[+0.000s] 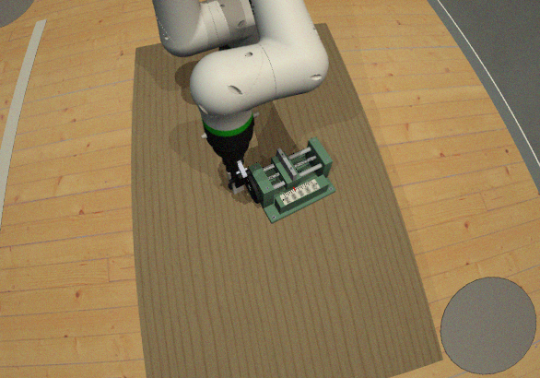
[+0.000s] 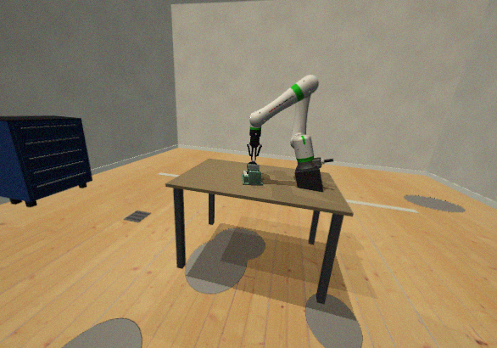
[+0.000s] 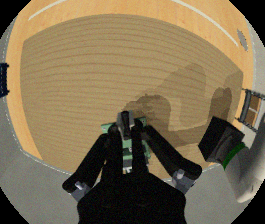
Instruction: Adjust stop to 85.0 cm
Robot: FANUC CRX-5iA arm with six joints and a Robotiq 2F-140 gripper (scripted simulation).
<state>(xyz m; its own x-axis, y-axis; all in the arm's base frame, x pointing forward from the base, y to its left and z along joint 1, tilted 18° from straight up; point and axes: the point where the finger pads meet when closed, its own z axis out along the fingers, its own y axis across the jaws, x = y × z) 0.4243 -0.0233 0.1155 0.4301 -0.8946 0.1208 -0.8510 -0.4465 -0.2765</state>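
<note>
Right now the stop block is 13 cm to the left of my hand, 4 cm behind it and 3 cm below it.
</note>
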